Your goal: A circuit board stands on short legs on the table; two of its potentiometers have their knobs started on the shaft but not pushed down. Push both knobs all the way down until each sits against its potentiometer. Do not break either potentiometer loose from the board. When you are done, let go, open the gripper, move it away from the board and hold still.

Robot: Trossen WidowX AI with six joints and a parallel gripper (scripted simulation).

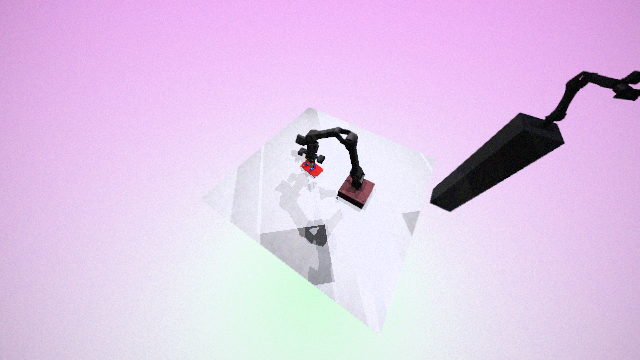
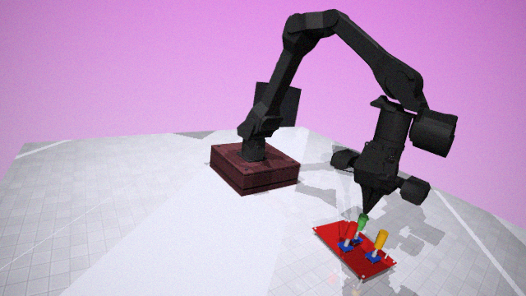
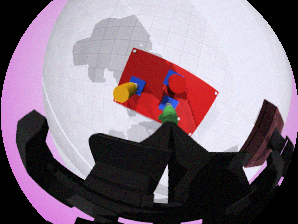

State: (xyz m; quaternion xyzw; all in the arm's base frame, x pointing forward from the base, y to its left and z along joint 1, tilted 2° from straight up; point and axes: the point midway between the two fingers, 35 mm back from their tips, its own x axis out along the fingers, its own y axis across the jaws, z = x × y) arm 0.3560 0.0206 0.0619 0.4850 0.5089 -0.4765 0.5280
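My gripper tip is now 20 mm above the green knob. Round my gripper tip: yellow knob (50 mm ahead, 20 mm to the right, 20 mm below).
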